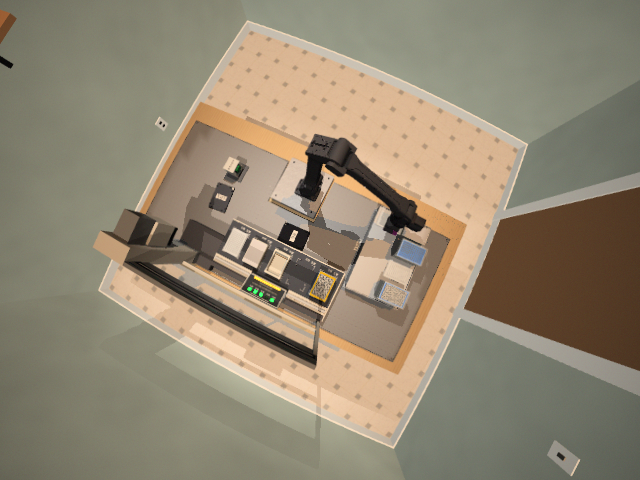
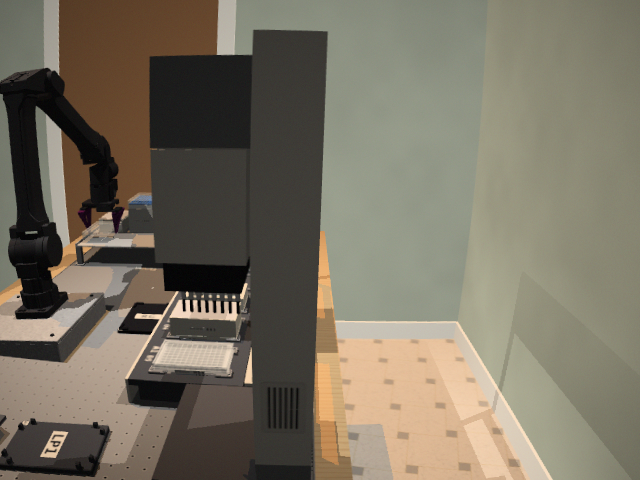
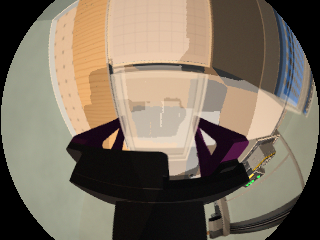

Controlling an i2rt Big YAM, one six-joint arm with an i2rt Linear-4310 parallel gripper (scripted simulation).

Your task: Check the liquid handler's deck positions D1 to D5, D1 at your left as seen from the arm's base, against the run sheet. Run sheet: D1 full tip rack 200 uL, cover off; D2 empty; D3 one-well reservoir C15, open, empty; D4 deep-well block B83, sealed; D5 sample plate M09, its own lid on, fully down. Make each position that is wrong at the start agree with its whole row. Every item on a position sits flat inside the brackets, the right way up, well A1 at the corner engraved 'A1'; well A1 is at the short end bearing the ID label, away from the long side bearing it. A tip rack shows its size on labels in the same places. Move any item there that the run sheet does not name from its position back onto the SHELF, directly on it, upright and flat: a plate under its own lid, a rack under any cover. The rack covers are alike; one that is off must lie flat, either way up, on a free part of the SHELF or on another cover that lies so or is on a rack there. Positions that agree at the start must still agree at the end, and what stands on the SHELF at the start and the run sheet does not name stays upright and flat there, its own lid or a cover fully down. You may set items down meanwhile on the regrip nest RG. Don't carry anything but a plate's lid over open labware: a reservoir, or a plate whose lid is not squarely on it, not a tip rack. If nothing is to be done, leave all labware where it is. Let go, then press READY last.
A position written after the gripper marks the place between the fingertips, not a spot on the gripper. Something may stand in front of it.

Note:
In view: the gripper [image 2: 102,232], a pale block [image 2: 192,325], a clear rectangular cover [image 3: 159,109], a shelf [image 1: 368,271] and a gantry column [image 2: 288,88].
The gripper shows as well in image 3 [image 3: 159,119]. The shelf is seen too in image 2 [image 2: 125,239]. The gantry column is seen too in image 1 [image 1: 106,243].

